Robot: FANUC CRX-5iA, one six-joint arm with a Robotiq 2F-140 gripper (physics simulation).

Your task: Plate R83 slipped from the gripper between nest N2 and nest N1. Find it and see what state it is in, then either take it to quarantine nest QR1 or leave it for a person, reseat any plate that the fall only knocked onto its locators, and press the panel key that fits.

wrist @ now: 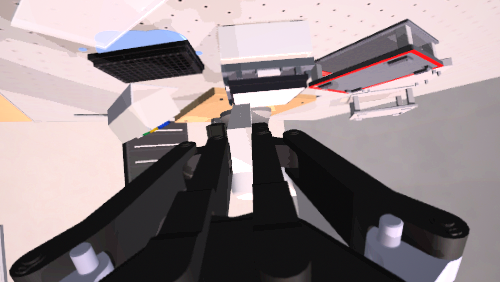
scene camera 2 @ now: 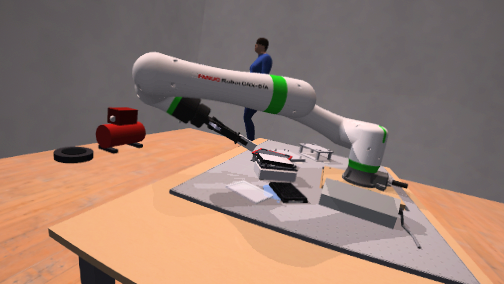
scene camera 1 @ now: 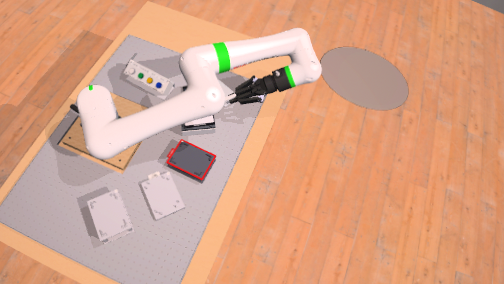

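Pixels of known places: gripper, fingertip midpoint: (wrist: 243,120) (scene camera 2: 254,148); arm's base, origin of the base link: (scene camera 2: 359,181).
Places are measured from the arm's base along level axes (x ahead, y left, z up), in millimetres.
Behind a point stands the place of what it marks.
Observation:
My gripper (scene camera 1: 230,98) @[x 361, y 333, z 98 mm] (scene camera 2: 254,148) @[x 361, y 333, z 98 mm] (wrist: 243,120) @[x 361, y 333, z 98 mm] is shut and empty, angled down above the mat on the near side of the central nest. A black plate (scene camera 2: 287,192) @[x 198, y 368, z -2 mm] (wrist: 147,65) @[x 213, y 360, z -1 mm] lies on the mat beside a blue patch (scene camera 2: 271,191) @[x 249, y 376, z -15 mm] (wrist: 142,39) @[x 256, y 380, z -13 mm]; a clear lid (scene camera 2: 248,191) @[x 294, y 453, z -7 mm] (wrist: 75,17) @[x 282, y 449, z -7 mm] lies apart from it. Its label is unreadable. A white-topped plate (scene camera 1: 201,121) @[x 332, y 228, z 60 mm] (scene camera 2: 275,159) @[x 301, y 258, z 59 mm] (wrist: 270,95) @[x 334, y 262, z 61 mm] sits on the central light nest (scene camera 2: 276,172) @[x 278, y 284, z 21 mm] (wrist: 265,42) @[x 357, y 287, z 11 mm] and looks slightly tilted. The red-edged nest (scene camera 1: 192,160) @[x 395, y 74, z 25 mm] (wrist: 375,75) @[x 393, y 80, z 25 mm] bears no plate. The key panel (scene camera 1: 149,80) @[x 18, y 274, z 54 mm] (scene camera 2: 359,202) @[x -14, y 338, z 31 mm] (wrist: 142,110) @[x 99, y 330, z 33 mm] has white, green, amber and blue keys.
Two light nests (scene camera 1: 110,216) @[x 281, y -288, z 43 mm] (scene camera 1: 162,195) @[x 378, y -106, z 1 mm] stand beyond the red-edged one. The arm's wooden base board (scene camera 1: 131,156) @[x 162, y -39, z -16 mm] is near the panel. A person in blue (scene camera 2: 261,63) stands behind the table. A red compressor (scene camera 2: 121,134) and a black ring (scene camera 2: 61,156) are on the floor.

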